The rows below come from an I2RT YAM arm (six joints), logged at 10 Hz.
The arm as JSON. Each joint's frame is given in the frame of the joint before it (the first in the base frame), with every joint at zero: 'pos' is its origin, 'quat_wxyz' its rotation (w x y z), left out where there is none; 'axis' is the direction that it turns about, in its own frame. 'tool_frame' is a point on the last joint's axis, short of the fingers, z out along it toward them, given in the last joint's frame.
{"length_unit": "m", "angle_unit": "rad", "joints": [
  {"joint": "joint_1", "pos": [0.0, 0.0, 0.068], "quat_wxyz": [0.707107, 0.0, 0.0, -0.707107], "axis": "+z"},
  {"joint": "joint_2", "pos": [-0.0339, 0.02, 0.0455], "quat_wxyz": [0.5, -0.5, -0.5, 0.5], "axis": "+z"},
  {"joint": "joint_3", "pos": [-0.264, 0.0, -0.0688], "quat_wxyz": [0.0, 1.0, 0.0, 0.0], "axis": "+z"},
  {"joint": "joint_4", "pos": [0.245, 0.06, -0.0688], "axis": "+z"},
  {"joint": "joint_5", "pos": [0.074, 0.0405, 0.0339], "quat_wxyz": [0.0, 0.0, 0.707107, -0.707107], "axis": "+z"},
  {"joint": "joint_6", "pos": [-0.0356, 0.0, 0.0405], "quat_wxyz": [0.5, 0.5, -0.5, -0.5], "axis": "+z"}
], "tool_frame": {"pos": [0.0, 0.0, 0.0], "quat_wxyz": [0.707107, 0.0, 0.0, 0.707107]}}
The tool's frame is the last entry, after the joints.
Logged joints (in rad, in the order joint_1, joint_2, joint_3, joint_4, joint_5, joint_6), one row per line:
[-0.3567, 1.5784, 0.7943, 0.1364, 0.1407, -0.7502]
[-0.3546, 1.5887, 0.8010, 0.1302, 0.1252, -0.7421]
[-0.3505, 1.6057, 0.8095, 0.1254, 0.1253, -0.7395]
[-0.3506, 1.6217, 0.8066, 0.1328, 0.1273, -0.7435]
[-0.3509, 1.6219, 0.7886, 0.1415, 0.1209, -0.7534]
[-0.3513, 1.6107, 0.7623, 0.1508, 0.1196, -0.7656]
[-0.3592, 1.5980, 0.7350, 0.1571, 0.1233, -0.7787]
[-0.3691, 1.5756, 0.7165, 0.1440, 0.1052, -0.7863]
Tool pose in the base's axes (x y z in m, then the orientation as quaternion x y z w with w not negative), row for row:
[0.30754, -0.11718, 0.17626, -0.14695, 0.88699, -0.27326, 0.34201]
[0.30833, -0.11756, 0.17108, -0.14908, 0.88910, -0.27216, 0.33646]
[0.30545, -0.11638, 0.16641, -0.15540, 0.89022, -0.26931, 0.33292]
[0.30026, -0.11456, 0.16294, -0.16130, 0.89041, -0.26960, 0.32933]
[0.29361, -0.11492, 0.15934, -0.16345, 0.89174, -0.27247, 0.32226]
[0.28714, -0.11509, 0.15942, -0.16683, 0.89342, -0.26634, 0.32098]
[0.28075, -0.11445, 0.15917, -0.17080, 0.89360, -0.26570, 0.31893]
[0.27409, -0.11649, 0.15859, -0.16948, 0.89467, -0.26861, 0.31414]
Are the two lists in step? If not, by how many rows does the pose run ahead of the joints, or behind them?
The pose runs 2 rows ahead of the joints: the pose in row i belongs to the joints in row i + 2.
